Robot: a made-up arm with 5 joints. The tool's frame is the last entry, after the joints.
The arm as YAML. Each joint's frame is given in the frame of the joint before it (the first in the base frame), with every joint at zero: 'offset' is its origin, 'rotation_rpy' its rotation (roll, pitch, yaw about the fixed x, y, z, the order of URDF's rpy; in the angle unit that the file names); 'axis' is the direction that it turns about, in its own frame. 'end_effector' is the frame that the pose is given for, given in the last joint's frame.
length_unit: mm
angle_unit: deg
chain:
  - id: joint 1
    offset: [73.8, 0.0, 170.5]
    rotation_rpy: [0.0, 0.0, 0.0]
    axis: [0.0, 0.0, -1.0]
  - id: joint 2
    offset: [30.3, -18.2, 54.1]
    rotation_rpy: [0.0, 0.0, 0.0]
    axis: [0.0, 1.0, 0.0]
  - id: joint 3
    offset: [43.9, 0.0, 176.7]
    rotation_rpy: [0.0, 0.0, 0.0]
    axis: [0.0, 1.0, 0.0]
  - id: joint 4
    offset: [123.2, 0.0, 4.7]
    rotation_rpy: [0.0, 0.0, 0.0]
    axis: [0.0, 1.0, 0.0]
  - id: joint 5
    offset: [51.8, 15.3, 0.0]
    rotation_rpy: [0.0, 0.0, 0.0]
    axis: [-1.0, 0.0, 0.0]
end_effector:
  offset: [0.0, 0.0, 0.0]
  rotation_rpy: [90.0, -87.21, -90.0]
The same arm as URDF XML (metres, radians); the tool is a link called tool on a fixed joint. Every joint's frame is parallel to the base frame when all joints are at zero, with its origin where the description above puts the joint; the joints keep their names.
<robot name="arm">
<joint name="joint 1" type="continuous"><parent link="base_link"/><child link="link1"/><origin xyz="0.0738 0 0.1705" rpy="0 0 0"/><axis xyz="0 0 -1"/></joint>
<joint name="joint 2" type="continuous"><parent link="link1"/><child link="link2"/><origin xyz="0.0303 -0.0182 0.0541" rpy="0 0 0"/><axis xyz="0 1 0"/></joint>
<joint name="joint 3" type="continuous"><parent link="link2"/><child link="link3"/><origin xyz="0.0439 0 0.1767" rpy="0 0 0"/><axis xyz="0 1 0"/></joint>
<joint name="joint 4" type="continuous"><parent link="link3"/><child link="link4"/><origin xyz="0.1232 0 0.0047" rpy="0 0 0"/><axis xyz="0 1 0"/></joint>
<joint name="joint 5" type="continuous"><parent link="link4"/><child link="link5"/><origin xyz="0.0518 0.0153 0" rpy="0 0 0"/><axis xyz="-1 0 0"/></joint>
<joint name="tool_joint" type="fixed"><parent link="link5"/><child link="tool"/><origin xyz="0 0 0" rpy="1.5708 -1.5221 -1.5708"/></joint>
<link name="base_link"/>
<link name="link1"/>
<link name="link2"/>
<link name="link3"/>
<link name="link4"/>
<link name="link5"/>
<link name="tool"/>
</robot>

